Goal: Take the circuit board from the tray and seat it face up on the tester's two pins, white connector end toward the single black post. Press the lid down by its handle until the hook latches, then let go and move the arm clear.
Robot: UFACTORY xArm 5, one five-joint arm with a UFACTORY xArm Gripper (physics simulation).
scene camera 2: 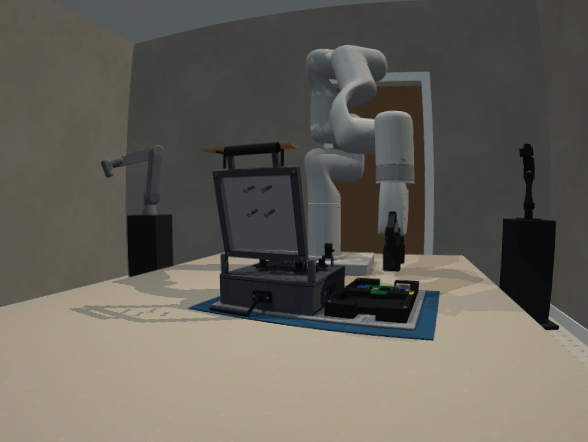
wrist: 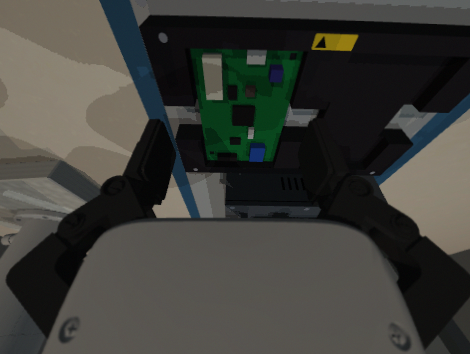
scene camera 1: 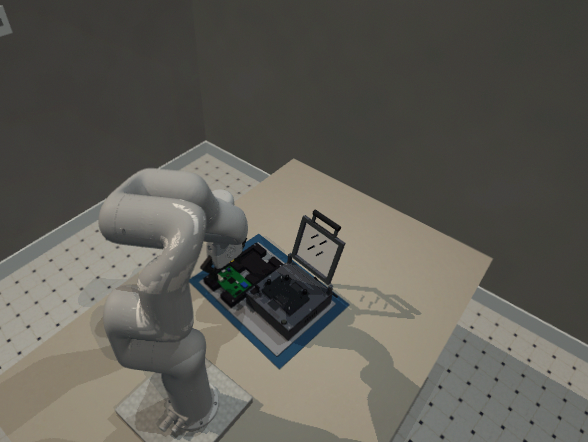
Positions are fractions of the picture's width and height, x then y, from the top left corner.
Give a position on a tester nest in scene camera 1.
0.50,0.68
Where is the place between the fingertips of my gripper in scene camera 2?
At 0.67,0.61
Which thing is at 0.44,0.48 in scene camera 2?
A tester lid.
